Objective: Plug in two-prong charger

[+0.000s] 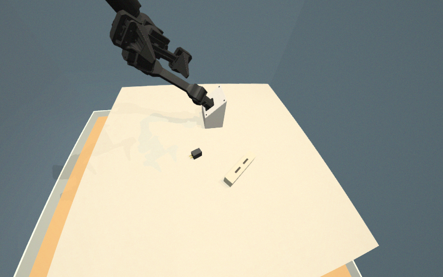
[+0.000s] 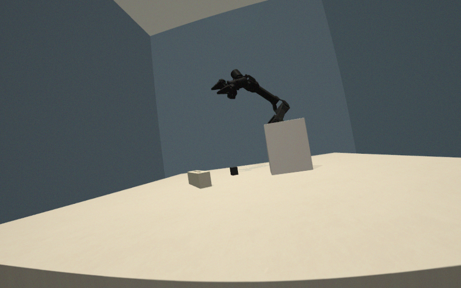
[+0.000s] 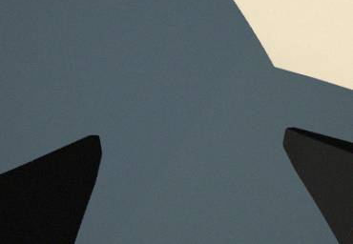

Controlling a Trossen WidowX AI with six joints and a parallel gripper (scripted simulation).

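Now: gripper tip 50 mm past the black charger, 20 mm to the right of it and 460 mm above it.
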